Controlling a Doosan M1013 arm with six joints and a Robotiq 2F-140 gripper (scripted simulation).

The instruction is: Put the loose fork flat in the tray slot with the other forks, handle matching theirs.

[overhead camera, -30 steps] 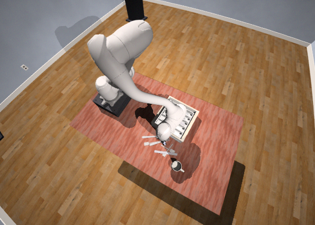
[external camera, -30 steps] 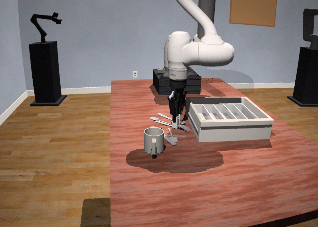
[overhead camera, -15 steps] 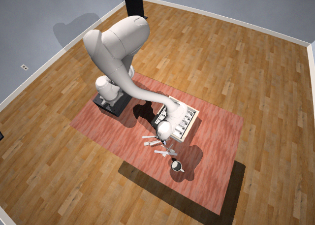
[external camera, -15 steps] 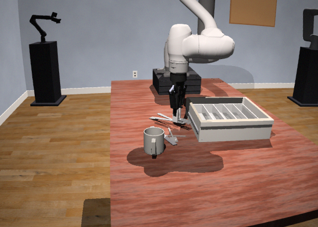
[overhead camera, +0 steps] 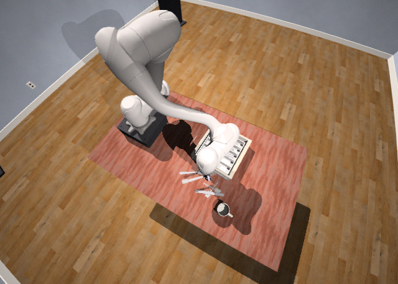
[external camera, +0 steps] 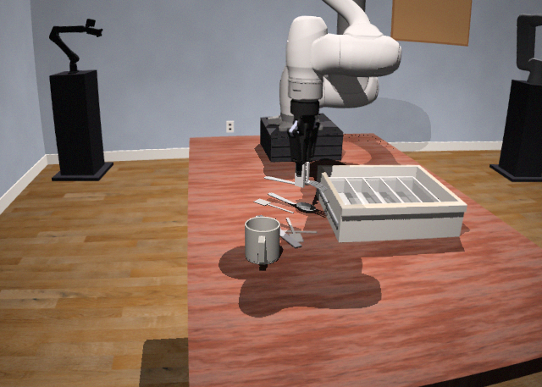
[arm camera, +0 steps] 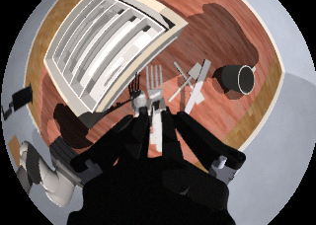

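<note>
Right now my hand is 250 mm to the right of the cutlery tray, 80 mm above it and 20 mm past it. Round my hand: mug 220 mm ahead, 110 mm to the right, 90 mm below.
</note>
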